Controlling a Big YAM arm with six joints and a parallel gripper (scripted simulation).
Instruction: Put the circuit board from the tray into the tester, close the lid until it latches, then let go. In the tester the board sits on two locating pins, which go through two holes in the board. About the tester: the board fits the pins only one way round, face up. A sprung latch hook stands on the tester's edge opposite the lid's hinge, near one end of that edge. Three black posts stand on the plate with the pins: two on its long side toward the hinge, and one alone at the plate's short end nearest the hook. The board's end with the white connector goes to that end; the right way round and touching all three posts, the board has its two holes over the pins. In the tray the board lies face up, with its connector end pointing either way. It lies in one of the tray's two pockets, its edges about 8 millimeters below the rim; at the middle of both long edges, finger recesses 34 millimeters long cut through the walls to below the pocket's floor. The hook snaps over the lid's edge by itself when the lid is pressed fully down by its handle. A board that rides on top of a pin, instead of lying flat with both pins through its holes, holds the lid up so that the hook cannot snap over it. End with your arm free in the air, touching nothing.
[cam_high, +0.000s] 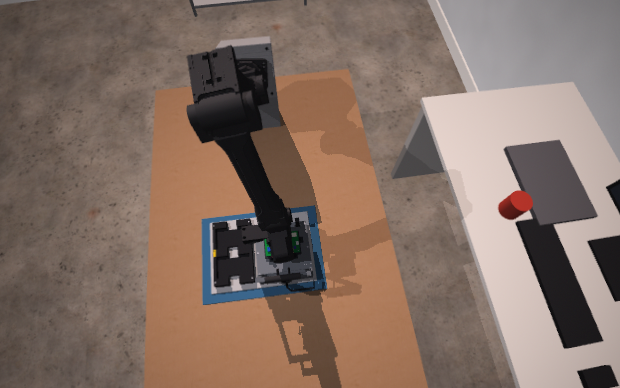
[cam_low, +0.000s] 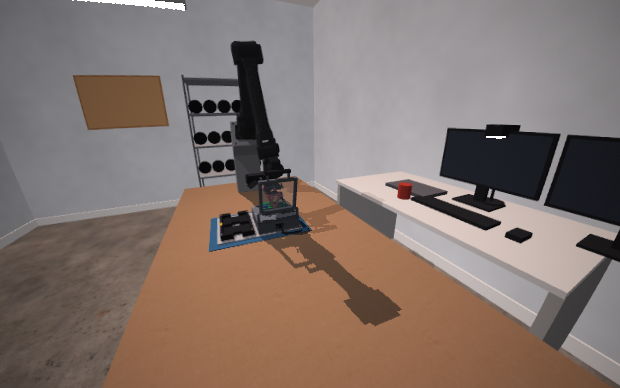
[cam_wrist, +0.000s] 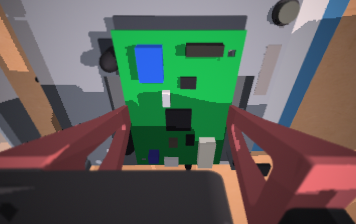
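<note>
My gripper is now right at the green circuit board. From my hand the other things lie so: clear lid 12 cm ahead, 2 cm to the left, 9 cm above.
</note>
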